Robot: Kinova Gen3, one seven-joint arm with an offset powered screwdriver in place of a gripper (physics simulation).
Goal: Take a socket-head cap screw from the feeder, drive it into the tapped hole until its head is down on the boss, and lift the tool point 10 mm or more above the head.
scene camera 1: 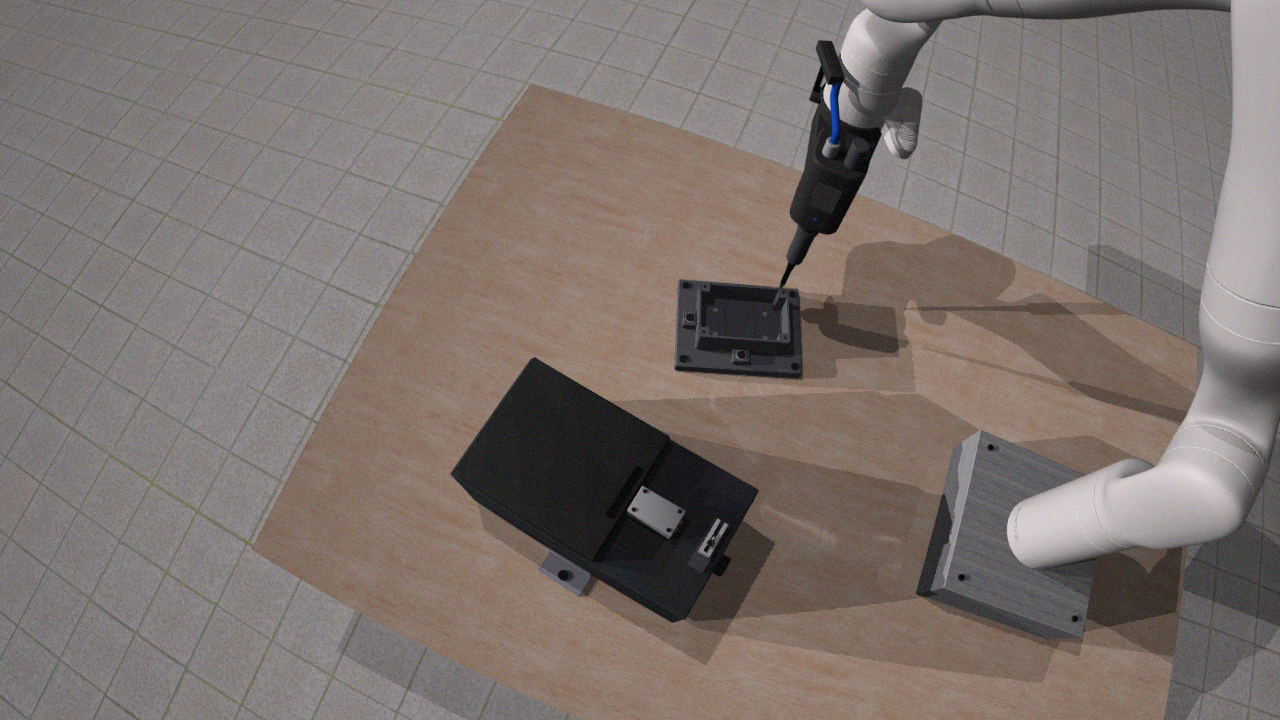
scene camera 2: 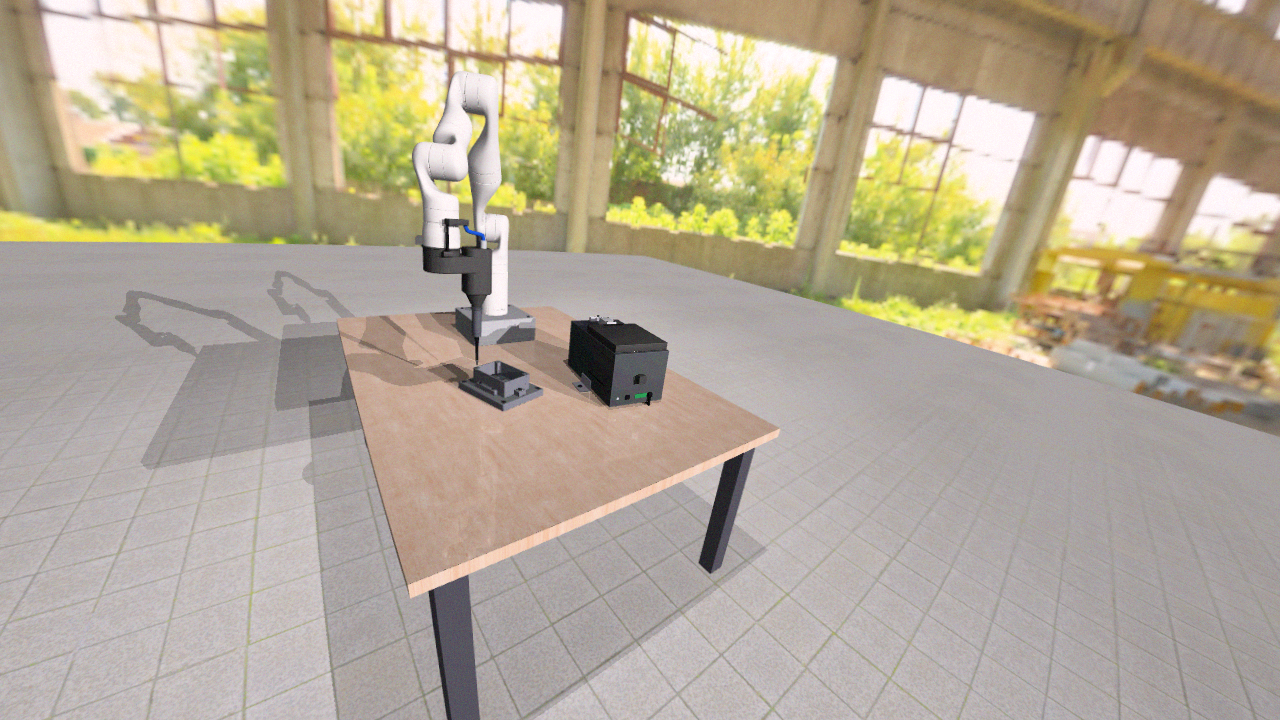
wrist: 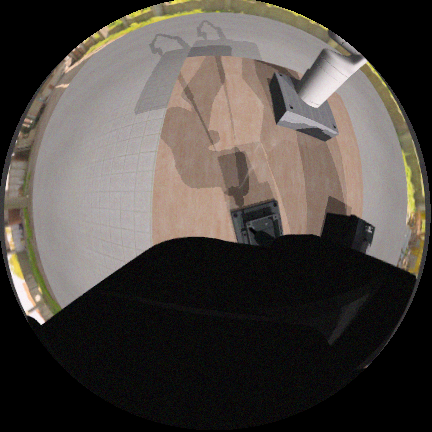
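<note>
My screwdriver (scene camera 1: 782, 286) (scene camera 2: 477, 361) points down, with its thin bit tip at the far right corner of the dark grey housing (scene camera 1: 687, 345) (scene camera 2: 506, 401) (wrist: 238, 220) in scene camera 1. The tip looks at or just above the corner boss. No screw can be made out on the tip, and whether a head is down on the boss is too small to tell. The housing is an open box on a flanged base. The black feeder (scene camera 1: 559, 447) (scene camera 2: 637, 368) (wrist: 342, 229) stands apart from it, with a small silvery pick-up piece (scene camera 1: 713, 538) at one end.
The arm's grey base block (scene camera 1: 1002, 528) (scene camera 2: 510, 329) (wrist: 305, 117) stands on the wooden table (scene camera 1: 501, 268) (scene camera 2: 537, 465) (wrist: 195, 220). A light plate (scene camera 1: 657, 511) lies on top of the feeder. A small bracket (scene camera 1: 564, 574) sticks out at its side. The tool body hides the lower wrist view.
</note>
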